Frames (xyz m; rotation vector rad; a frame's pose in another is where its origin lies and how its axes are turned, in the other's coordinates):
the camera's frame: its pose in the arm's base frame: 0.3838 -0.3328 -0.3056 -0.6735 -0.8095 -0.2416
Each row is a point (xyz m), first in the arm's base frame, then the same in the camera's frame.
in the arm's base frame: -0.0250 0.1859 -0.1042
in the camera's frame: -0.1028 0.1238 0.6715
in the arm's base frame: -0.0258 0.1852 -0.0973
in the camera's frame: -0.0983 0.1197 0.6749
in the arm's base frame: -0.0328 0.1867 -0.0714
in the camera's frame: -0.0839 0.1058 0.6929
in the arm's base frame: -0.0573 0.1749 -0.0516
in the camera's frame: -0.0865 0.0767 0.7096
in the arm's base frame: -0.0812 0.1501 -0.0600
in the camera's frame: -0.1101 0.0509 0.7036
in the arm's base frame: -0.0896 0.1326 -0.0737
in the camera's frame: -0.1267 0.0401 0.6905
